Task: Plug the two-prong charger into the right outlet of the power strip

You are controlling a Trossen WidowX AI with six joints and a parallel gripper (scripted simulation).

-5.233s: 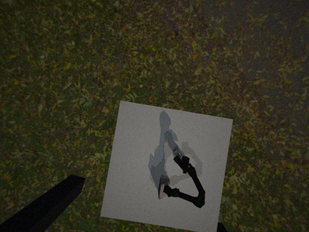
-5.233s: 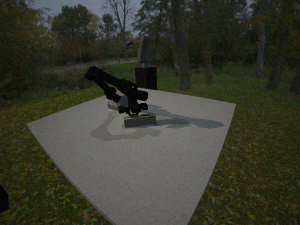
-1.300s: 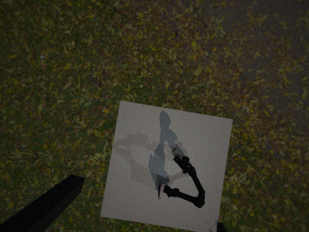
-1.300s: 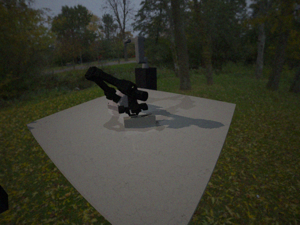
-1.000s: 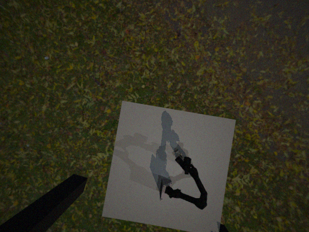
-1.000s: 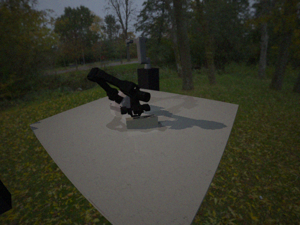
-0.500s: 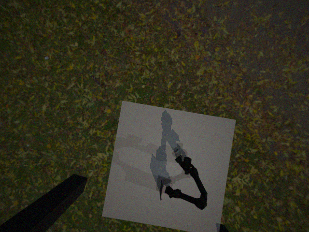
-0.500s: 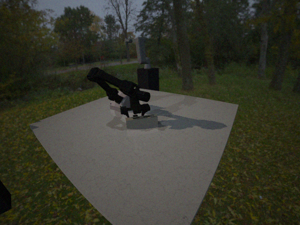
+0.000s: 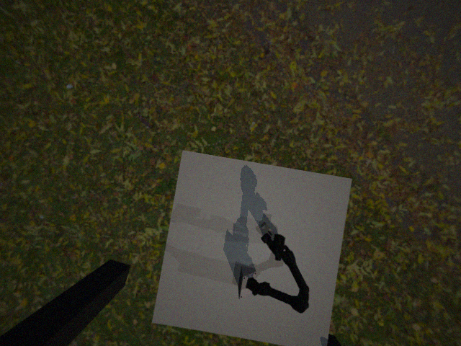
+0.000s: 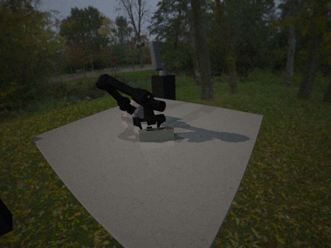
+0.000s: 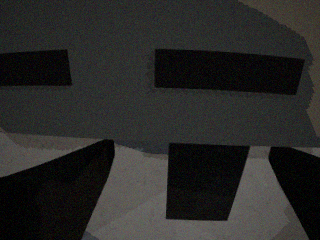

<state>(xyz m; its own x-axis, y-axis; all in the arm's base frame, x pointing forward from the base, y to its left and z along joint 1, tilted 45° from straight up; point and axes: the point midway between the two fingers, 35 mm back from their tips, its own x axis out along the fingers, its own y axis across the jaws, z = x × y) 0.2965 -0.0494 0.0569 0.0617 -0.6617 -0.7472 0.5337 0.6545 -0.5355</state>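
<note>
My gripper tip is 10 mm to the left of the black two-prong charger, 10 mm below it and 10 mm short of it.
</note>
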